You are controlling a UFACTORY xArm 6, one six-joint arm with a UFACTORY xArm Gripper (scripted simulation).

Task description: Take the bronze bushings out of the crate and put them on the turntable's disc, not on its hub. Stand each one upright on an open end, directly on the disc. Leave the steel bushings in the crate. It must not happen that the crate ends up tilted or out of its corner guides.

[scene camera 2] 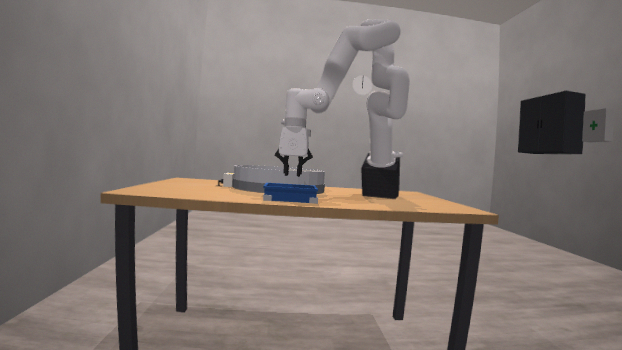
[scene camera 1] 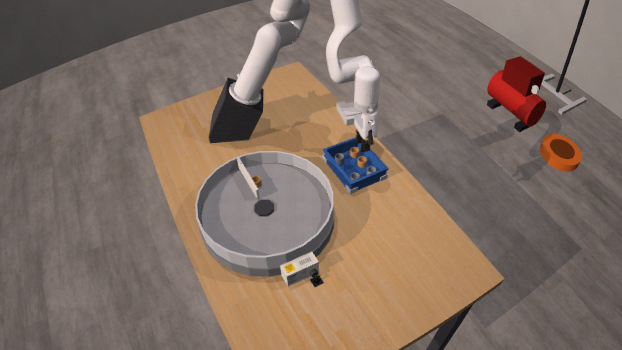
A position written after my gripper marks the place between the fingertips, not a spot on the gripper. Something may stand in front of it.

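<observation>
I see a blue crate (scene camera 1: 350,165), and scene camera 2 shows me the same blue crate (scene camera 2: 280,192). My own gripper (scene camera 1: 362,147) can be seen too.
</observation>
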